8 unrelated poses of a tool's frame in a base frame.
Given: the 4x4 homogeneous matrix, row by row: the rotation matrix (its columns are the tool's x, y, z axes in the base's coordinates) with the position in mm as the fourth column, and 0 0 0 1 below. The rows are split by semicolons.
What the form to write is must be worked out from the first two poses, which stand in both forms.
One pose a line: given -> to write
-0.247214, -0.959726, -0.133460, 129.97; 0.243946, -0.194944, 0.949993, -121.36; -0.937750, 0.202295, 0.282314, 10.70; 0, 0, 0, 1 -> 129.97, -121.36, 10.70, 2.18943, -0.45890, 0.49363, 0.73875
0.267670, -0.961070, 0.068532, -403.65; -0.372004, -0.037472, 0.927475, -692.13; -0.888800, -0.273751, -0.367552, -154.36; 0, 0, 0, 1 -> -403.65, -692.13, -154.36, 2.17569, -0.73017, 0.58192, 0.35807
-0.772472, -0.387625, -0.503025, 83.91; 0.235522, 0.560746, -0.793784, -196.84; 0.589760, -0.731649, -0.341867, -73.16; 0, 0, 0, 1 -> 83.91, -196.84, -73.16, 2.46036, 0.04933, -0.86763, 0.49476
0.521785, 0.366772, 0.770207, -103.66; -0.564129, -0.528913, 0.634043, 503.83; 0.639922, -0.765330, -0.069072, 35.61; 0, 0, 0, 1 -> -103.66, 503.83, 35.61, 2.13898, -0.83011, 0.07729, -0.55221
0.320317, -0.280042, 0.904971, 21.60; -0.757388, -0.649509, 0.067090, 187.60; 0.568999, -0.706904, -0.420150, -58.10; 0, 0, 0, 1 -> 21.60, 187.60, -58.10, 2.63555, -0.79840, 0.34656, -0.49240
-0.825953, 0.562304, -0.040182, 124.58; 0.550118, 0.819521, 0.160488, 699.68; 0.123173, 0.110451, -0.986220, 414.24; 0, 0, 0, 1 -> 124.58, 699.68, 414.24, 3.05585, -0.29214, -0.95373, -0.07115
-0.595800, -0.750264, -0.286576, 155.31; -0.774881, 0.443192, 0.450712, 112.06; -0.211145, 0.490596, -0.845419, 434.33; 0, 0, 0, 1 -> 155.31, 112.06, 434.33, 3.09717, 0.44912, -0.84939, -0.27719
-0.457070, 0.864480, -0.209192, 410.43; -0.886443, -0.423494, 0.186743, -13.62; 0.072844, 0.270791, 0.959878, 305.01; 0, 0, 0, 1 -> 410.43, -13.62, 305.01, 2.04918, 0.04734, -0.15885, -0.98617
